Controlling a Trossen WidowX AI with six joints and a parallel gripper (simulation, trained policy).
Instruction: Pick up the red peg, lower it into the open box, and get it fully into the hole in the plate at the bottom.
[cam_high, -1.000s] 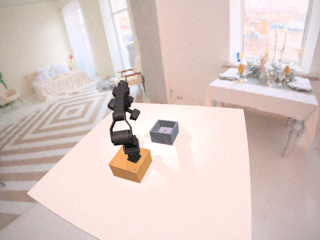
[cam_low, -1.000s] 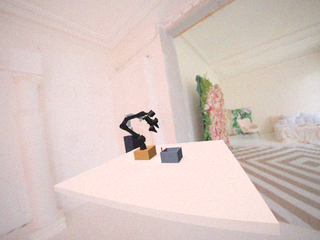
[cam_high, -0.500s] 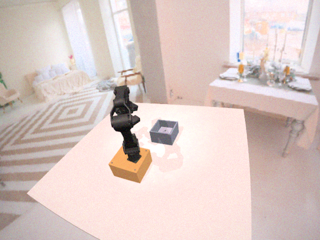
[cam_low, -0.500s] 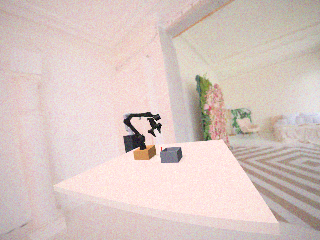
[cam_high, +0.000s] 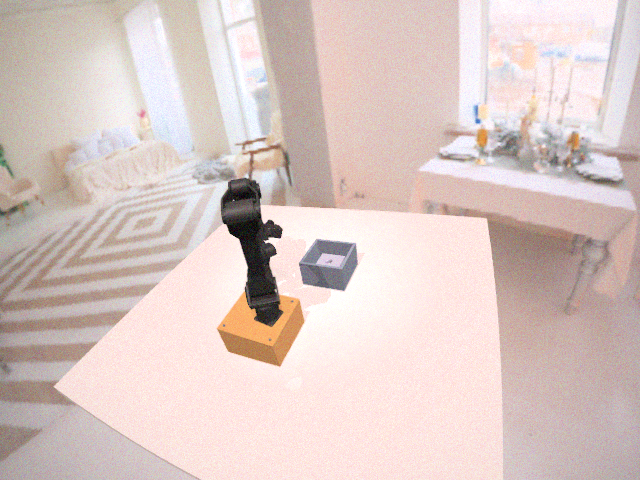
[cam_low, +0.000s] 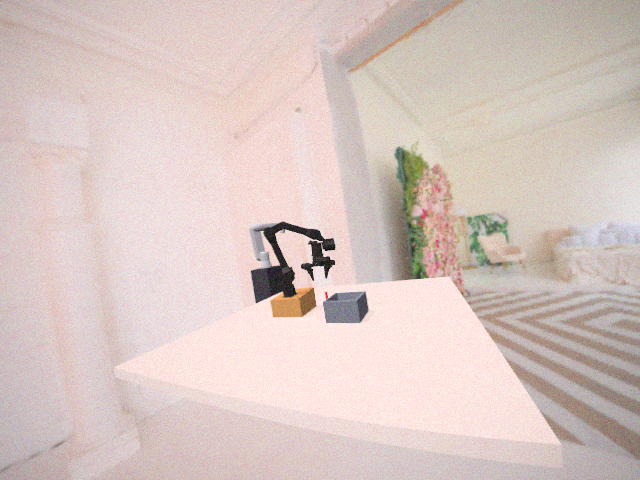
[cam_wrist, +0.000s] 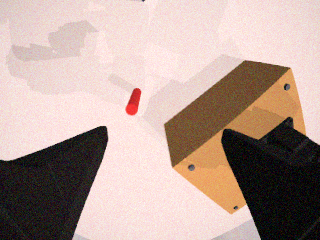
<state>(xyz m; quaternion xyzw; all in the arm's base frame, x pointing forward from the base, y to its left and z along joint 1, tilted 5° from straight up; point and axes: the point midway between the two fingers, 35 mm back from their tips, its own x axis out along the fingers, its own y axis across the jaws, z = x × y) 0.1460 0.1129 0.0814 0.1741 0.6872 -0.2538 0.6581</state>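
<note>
Right now the red peg is 1 cm ahead of my gripper tip, 3 cm to the left of it and 12 cm below it. Round my gripper tip: plate (20 cm ahead, 12 cm to the right, 11 cm below); then grey box (20 cm ahead, 12 cm to the right, 13 cm below).
</note>
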